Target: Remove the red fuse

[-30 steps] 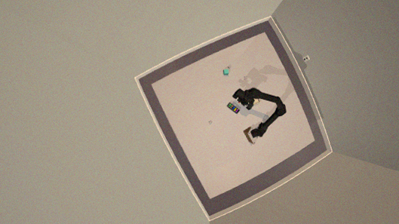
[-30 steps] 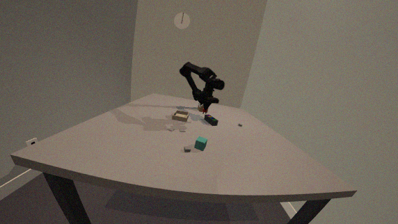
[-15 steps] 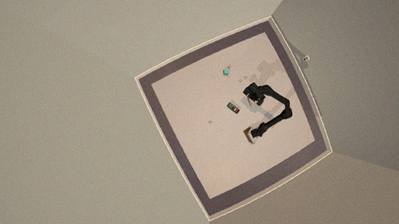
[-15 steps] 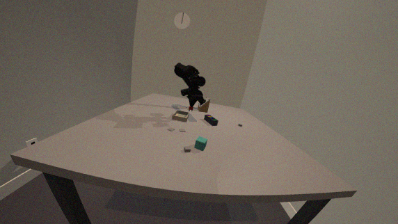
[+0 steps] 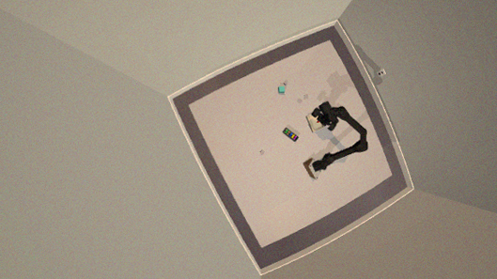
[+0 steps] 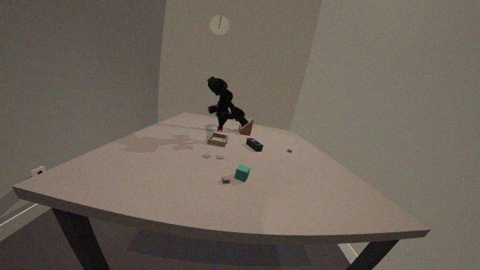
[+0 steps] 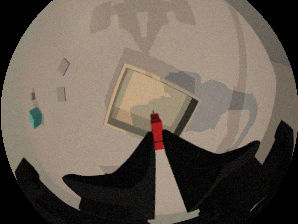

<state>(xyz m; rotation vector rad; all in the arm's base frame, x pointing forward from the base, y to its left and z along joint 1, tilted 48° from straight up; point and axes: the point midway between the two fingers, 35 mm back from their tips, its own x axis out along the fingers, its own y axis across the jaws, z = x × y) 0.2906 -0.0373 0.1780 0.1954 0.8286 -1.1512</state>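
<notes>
The red fuse lies 1 cm below my gripper tip. Round my gripper tip: teal cube: 33 cm ahead, 15 cm to the left, 7 cm below; then tan tray: 9 cm below.
</notes>
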